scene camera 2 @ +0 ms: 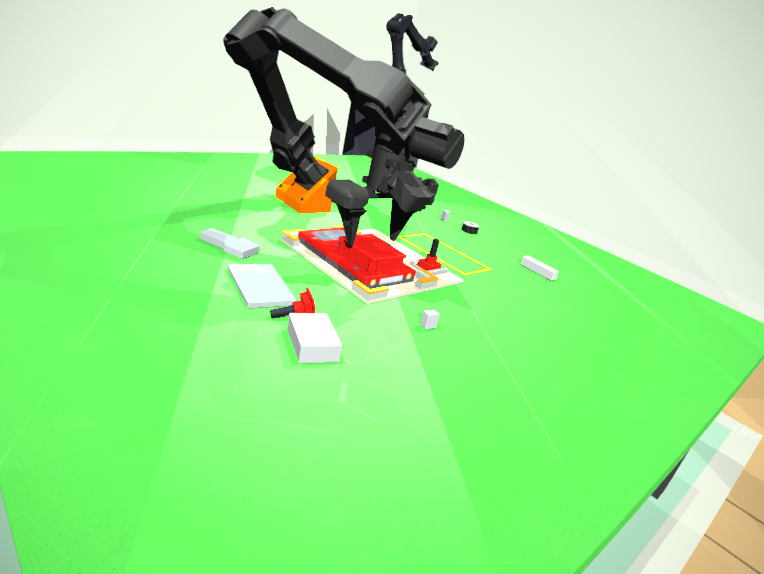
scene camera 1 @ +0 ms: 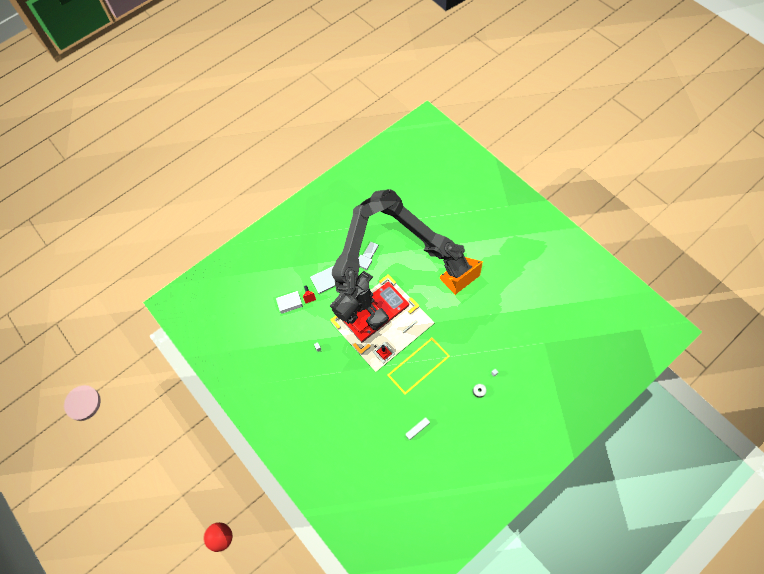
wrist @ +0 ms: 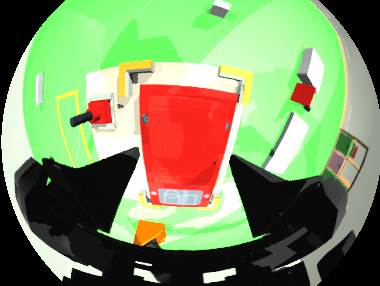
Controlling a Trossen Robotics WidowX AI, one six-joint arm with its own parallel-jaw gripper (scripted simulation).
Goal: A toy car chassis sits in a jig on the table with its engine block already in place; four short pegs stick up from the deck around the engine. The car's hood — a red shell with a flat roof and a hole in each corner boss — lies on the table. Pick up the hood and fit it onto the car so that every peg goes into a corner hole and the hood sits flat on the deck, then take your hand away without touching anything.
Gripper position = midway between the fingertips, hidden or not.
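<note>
Gripper (scene camera 2: 371, 242) (wrist: 185, 155), open, holding nothing. Red hood (scene camera 2: 369, 252) (wrist: 185, 134).
</note>
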